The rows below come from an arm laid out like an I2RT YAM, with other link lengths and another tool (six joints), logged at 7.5 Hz.
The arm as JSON. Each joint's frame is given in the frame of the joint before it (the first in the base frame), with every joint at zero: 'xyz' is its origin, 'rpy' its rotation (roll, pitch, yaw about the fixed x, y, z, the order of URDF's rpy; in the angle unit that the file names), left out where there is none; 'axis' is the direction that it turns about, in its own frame. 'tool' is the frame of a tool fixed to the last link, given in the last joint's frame.
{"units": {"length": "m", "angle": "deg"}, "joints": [
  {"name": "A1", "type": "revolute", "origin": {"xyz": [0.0, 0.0, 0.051]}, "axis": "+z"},
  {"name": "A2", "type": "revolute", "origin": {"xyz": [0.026, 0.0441, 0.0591]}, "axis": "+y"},
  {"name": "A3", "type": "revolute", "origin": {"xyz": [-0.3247, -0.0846, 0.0]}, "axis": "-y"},
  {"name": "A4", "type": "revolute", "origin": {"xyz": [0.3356, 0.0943, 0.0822]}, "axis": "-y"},
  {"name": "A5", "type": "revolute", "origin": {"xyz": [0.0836, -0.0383, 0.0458]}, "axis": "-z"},
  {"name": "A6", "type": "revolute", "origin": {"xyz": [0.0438, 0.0, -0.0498]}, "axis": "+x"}
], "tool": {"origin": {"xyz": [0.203, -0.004, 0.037], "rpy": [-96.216, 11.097, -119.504]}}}
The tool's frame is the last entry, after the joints.
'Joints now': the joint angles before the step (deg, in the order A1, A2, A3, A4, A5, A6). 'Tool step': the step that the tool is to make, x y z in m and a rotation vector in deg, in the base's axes. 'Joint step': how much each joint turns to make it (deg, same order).
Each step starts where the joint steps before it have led.
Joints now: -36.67 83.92 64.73 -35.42 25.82 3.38
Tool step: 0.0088 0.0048 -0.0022 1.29 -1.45 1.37
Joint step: 0.01 0.00 0.00 0.40 -2.34 0.00
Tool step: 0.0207 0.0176 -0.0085 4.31 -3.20 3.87
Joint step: 0.00 0.00 0.00 -0.01 -6.62 0.00
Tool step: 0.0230 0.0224 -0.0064 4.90 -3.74 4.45
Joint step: 0.00 -0.01 -0.01 0.08 -7.60 0.00
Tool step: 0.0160 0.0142 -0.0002 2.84 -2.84 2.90
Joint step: 0.00 0.01 0.01 0.58 -4.92 0.00
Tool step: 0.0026 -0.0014 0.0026 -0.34 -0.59 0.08
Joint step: -0.01 0.00 0.00 0.68 -0.12 -0.02
